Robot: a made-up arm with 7 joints. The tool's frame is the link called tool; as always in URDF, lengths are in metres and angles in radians.
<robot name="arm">
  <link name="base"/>
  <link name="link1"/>
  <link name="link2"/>
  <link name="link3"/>
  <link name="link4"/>
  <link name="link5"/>
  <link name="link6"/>
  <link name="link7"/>
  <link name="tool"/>
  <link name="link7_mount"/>
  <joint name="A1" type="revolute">
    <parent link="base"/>
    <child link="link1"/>
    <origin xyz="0 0 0.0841"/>
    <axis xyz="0 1 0"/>
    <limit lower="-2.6" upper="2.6"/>
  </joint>
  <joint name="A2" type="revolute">
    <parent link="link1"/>
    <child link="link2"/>
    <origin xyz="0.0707 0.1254 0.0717"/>
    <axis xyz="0 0 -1"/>
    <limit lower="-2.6" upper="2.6"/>
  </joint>
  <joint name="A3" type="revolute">
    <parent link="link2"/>
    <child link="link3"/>
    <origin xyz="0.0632 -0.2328 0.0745"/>
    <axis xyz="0 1 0"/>
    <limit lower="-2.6" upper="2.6"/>
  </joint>
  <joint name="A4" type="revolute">
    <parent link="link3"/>
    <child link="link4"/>
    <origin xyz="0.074 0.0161 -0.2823"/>
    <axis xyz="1 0 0"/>
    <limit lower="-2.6" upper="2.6"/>
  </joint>
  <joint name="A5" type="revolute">
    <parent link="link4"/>
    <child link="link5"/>
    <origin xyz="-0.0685 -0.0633 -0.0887"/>
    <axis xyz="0 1 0"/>
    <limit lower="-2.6" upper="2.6"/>
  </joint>
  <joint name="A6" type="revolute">
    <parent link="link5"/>
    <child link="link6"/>
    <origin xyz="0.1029 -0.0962 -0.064"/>
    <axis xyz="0 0 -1"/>
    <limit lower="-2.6" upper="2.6"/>
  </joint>
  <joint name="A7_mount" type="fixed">
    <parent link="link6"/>
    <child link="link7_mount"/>
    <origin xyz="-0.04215 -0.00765 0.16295"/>
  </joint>
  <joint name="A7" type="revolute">
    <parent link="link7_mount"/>
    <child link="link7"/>
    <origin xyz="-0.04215 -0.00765 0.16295"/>
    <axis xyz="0 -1 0"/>
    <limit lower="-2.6" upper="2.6"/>
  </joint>
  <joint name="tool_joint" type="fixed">
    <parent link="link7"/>
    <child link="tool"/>
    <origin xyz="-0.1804 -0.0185 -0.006"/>
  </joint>
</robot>
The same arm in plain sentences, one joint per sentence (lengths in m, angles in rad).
The arm has seven revolute joints in a row. What follows holds with every joint at zero, and every direction is one of the base frame's. The first joint is mounted 0.0841 m along +z from the base frame's origin and turns about +y, from -2.6 to 2.6 rad. The second joint is mounted 0.0707 m along +x and 0.1254 m along +y and 0.0717 m along +z from the first joint and turns about -z, from -2.6 to 2.6 rad. The third joint is mounted 0.0632 m along +x and 0.2328 m along -y and 0.0745 m along +z from the second joint and turns about +y, from -2.6 to 2.6 rad. The fourth joint is mounted 0.074 m along +x and 0.0161 m along +y and 0.2823 m along -z from the third joint and turns about +x, from -2.6 to 2.6 rad. The fifth joint is mounted 0.0685 m along -x and 0.0633 m along -y and 0.0887 m along -z from the fourth joint and turns about +y, from -2.6 to 2.6 rad. The sixth joint is mounted 0.1029 m along +x and 0.0962 m along -y and 0.064 m along -z from the fifth joint and turns about -z, from -2.6 to 2.6 rad. The seventh joint is mounted 0.0843 m along -x and 0.0153 m along -y and 0.3259 m along +z from the sixth joint and turns about -y, from -2.6 to 2.6 rad. The tool frame, which is the frame that the pose is given for, is mounted 0.1804 m along -x and 0.0185 m along -y and 0.006 m along -z from the seventh joint; its axes are parallel to the base frame's.
